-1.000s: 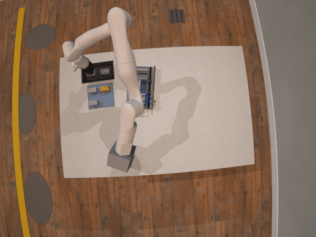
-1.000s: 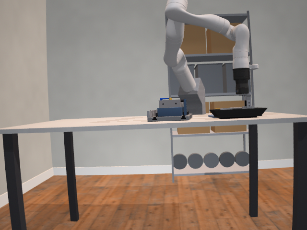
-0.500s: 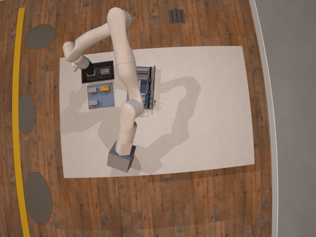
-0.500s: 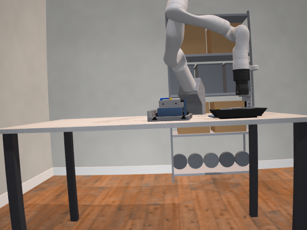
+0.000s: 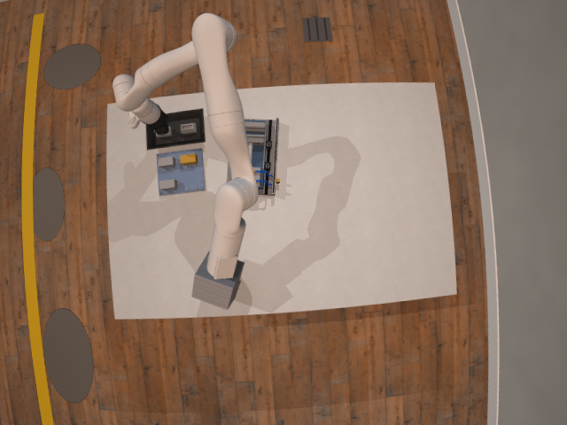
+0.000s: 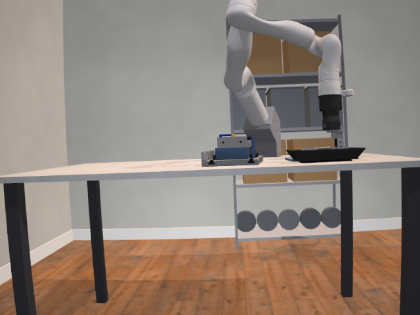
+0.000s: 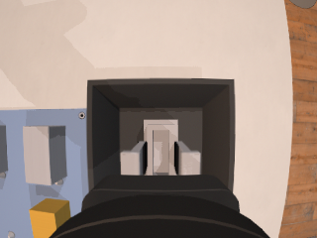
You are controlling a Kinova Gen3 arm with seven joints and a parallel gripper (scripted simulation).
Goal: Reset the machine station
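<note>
Right now my hand is 200 mm past the gray aluminum blank, 80 mm to the right of it and 30 mm above it. The rest, counted from my hand: yellow brass blank (150 mm behind, 40 mm to the right, 30 mm below); then vise (260 mm behind, 260 mm to the right, 20 mm below); then blue infeed plate (170 mm behind, 20 mm to the left, 50 mm below).
</note>
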